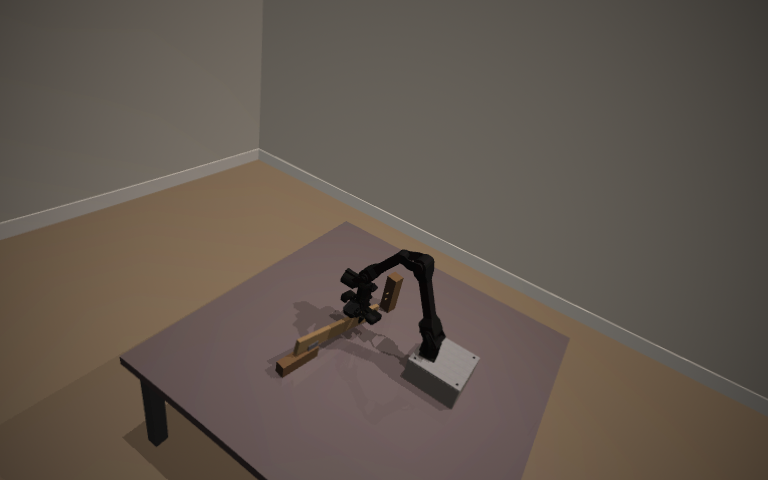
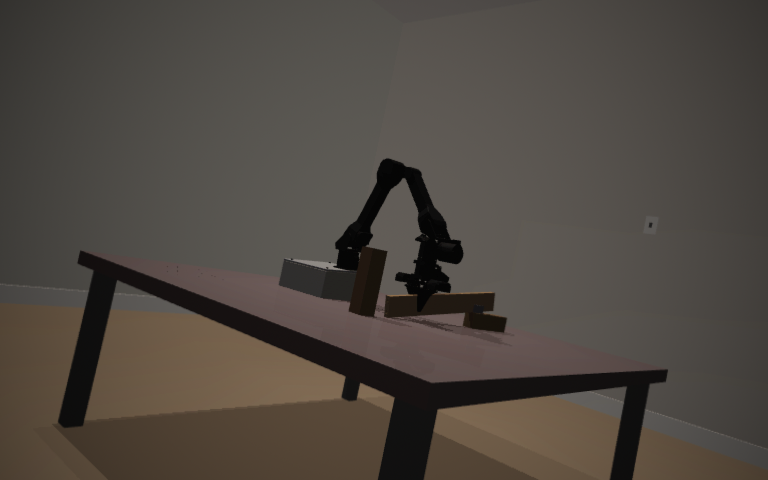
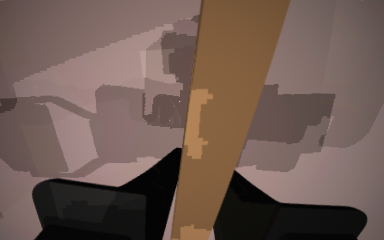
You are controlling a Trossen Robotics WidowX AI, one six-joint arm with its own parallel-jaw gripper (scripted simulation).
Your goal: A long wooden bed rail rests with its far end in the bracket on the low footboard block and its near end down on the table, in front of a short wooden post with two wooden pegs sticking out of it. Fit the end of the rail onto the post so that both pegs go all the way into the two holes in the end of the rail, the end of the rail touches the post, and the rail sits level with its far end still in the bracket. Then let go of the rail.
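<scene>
My gripper (image 2: 416, 311) is visible to me, and I find the gripper (image 1: 357, 321) again in another view, as I do the gripper (image 3: 193, 155). Then there is a long wooden rail (image 2: 444, 303); I see the rail (image 1: 329, 331) there too, and likewise the rail (image 3: 233, 53).
</scene>
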